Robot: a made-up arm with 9 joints. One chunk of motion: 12 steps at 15 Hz.
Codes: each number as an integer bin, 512 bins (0 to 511) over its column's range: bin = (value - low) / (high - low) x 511, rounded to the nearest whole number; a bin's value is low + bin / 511 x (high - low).
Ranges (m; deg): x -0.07..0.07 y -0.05..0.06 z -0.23..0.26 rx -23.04..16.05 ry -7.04..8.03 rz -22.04..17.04
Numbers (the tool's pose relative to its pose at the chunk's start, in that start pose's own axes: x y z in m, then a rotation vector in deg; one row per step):
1: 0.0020 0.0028 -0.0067 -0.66 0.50 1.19
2: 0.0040 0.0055 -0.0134 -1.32 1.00 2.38
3: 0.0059 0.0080 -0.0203 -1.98 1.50 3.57
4: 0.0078 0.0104 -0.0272 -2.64 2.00 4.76
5: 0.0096 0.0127 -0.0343 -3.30 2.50 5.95
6: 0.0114 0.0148 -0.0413 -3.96 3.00 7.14
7: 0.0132 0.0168 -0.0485 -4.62 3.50 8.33
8: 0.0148 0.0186 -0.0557 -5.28 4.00 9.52
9: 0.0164 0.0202 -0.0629 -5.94 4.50 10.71
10: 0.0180 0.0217 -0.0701 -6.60 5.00 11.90
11: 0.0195 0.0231 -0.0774 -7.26 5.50 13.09
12: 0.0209 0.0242 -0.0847 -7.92 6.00 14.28
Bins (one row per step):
1: 263 245 233 293 256 304
2: 270 258 226 284 273 319
3: 277 269 219 275 290 335
4: 284 281 211 267 307 350
5: 291 291 204 258 323 366
6: 297 301 197 249 340 382
7: 304 310 189 241 357 397
8: 310 319 182 232 374 413
9: 315 326 174 224 391 428
10: 321 333 167 215 408 444
11: 327 340 159 206 425 459
12: 332 345 152 198 442 475

